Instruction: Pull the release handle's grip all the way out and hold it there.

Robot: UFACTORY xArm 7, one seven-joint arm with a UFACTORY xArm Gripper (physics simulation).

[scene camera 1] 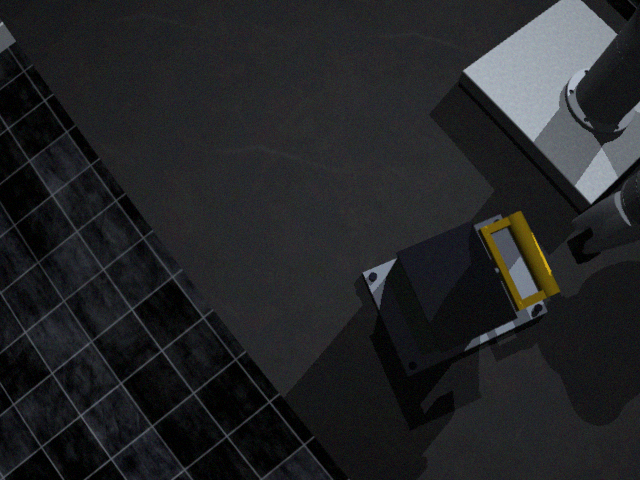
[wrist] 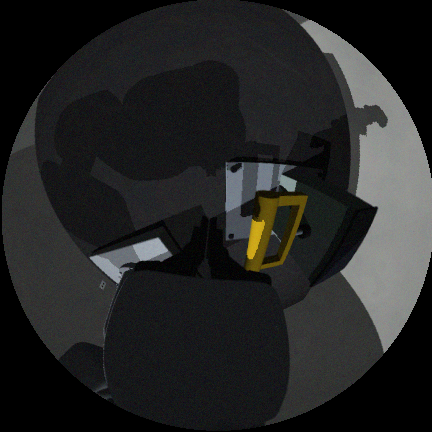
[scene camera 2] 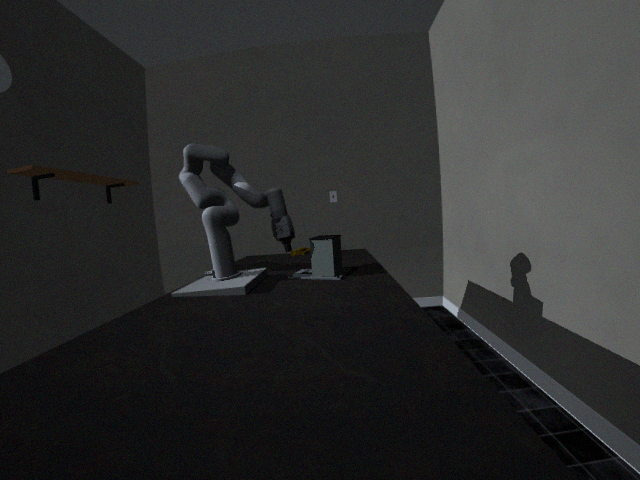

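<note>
The yellow release handle is a rectangular frame with a thick round grip bar on its outer side. It stands close to the dark box-shaped housing, with a short piece of grey rod showing between them in the wrist view. The housing sits on a light mounting plate. My gripper is shut and empty. Its fingertips are apart from the grip bar, on the outer side of the handle, towards the arm's base.
The arm stands on a light square base block near the handle's outer side. The dark table top carries both. A wooden shelf is on the left wall. A tiled floor lies beyond the table edge.
</note>
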